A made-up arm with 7 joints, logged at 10 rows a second.
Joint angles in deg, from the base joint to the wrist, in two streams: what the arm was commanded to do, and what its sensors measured. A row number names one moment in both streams.
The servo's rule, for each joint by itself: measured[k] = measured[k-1] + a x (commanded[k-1-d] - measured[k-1]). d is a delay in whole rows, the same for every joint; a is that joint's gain. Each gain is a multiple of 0.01, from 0.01 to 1. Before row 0 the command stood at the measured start. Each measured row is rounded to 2 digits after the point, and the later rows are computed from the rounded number. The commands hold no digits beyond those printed.
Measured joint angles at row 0:
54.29, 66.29, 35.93, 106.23, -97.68, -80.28, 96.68
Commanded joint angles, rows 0 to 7:
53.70, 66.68, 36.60, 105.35, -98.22, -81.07, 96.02
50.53, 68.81, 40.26, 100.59, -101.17, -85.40, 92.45
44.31, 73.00, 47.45, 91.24, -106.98, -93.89, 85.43
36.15, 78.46, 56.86, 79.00, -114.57, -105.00, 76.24
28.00, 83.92, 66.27, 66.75, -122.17, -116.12, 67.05
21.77, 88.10, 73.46, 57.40, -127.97, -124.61, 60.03
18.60, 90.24, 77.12, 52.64, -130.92, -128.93, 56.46
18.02, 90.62, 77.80, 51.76, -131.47, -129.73, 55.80
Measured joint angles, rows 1 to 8:
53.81, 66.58, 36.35, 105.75, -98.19, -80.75, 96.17
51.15, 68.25, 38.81, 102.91, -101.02, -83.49, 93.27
45.61, 71.81, 44.25, 96.49, -106.68, -89.63, 87.15
37.95, 76.80, 52.19, 86.87, -114.18, -98.70, 78.64
29.89, 82.14, 61.06, 75.80, -121.77, -108.98, 69.60
23.31, 86.61, 68.87, 65.68, -127.66, -118.20, 62.14
19.49, 89.33, 74.07, 58.51, -130.76, -124.53, 57.71
18.30, 90.30, 76.42, 54.80, -131.43, -127.60, 56.22
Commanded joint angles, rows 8 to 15:
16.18, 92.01, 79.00, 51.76, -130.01, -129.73, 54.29
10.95, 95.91, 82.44, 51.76, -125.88, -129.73, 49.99
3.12, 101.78, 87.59, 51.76, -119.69, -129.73, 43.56
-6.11, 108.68, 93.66, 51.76, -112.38, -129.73, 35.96
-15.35, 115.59, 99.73, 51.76, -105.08, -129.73, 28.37
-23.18, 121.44, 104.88, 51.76, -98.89, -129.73, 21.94
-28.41, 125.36, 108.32, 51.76, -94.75, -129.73, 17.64
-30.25, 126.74, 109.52, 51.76, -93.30, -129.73, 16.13
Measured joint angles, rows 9 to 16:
16.58, 91.58, 78.05, 53.13, -130.08, -128.86, 54.71
12.02, 94.83, 80.82, 52.38, -126.09, -129.37, 51.03
4.81, 100.04, 85.09, 52.04, -120.01, -129.58, 45.20
-4.04, 106.52, 90.49, 51.89, -112.76, -129.67, 37.99
-13.20, 113.32, 96.31, 51.82, -105.46, -129.71, 30.49
-21.28, 119.41, 101.71, 51.79, -99.22, -129.72, 23.82
-27.06, 123.87, 105.87, 51.77, -94.97, -129.73, 19.00
-29.64, 126.02, 108.17, 51.76, -93.38, -129.73, 16.76

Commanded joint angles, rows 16 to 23:
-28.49, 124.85, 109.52, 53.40, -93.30, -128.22, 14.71
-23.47, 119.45, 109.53, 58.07, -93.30, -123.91, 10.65
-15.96, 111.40, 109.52, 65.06, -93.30, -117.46, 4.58
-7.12, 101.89, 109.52, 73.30, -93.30, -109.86, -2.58
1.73, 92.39, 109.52, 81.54, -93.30, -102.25, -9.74
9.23, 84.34, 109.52, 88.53, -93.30, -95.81, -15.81
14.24, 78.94, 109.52, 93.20, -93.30, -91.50, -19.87
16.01, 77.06, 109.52, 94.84, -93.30, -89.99, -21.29
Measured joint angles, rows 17 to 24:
-28.71, 125.14, 109.02, 52.66, -93.30, -128.84, 15.16
-24.47, 120.87, 109.34, 55.64, -93.30, -125.93, 11.64
-17.58, 113.77, 109.45, 60.82, -93.30, -120.93, 6.13
-9.11, 104.86, 109.49, 67.68, -93.30, -114.40, -0.66
-0.33, 95.51, 109.51, 75.30, -93.30, -107.23, -7.74
7.41, 87.13, 109.52, 82.58, -93.30, -100.49, -14.03
12.94, 80.99, 109.52, 88.42, -93.30, -95.19, -18.59
15.43, 78.04, 109.52, 91.95, -93.30, -92.12, -20.70

